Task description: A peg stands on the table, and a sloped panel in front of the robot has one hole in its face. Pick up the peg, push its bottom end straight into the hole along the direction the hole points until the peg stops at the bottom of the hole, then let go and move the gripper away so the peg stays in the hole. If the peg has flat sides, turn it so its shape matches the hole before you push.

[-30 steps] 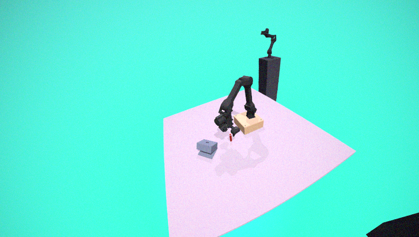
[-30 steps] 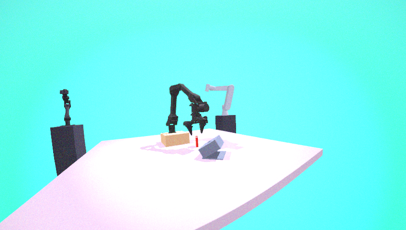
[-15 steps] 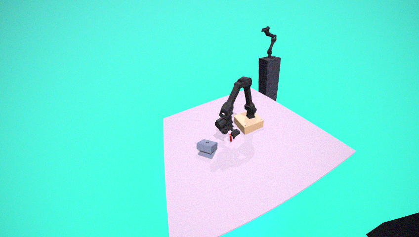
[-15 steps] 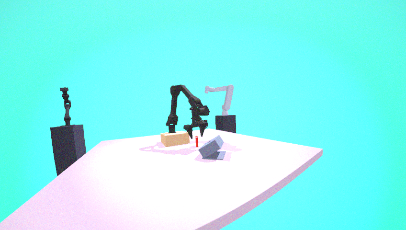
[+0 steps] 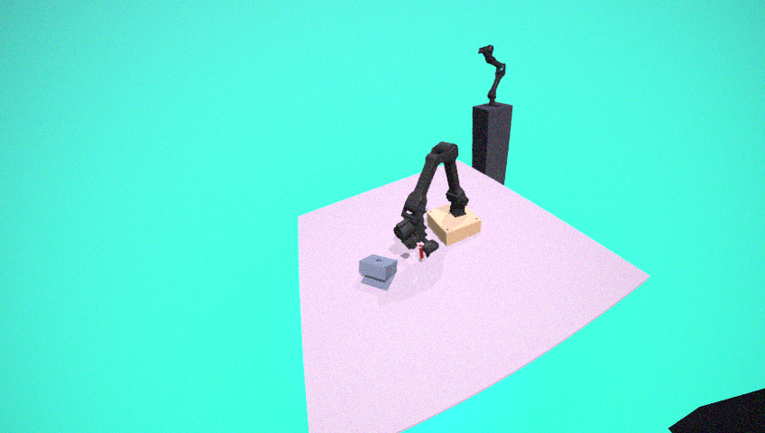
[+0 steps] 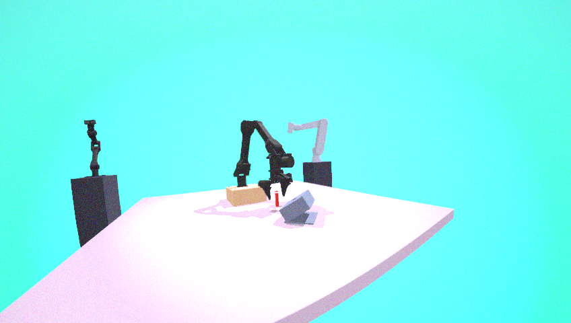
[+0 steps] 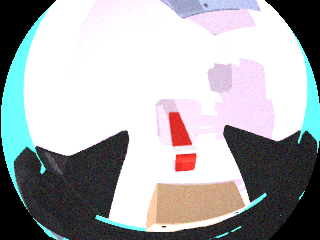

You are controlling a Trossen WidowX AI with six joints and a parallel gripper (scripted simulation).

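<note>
Now: gripper tip 200 mm short of the sloped panel, 20 mm to the right of it and 10 mm below it. Round my gripper tip: red peg: 10 mm above.
</note>
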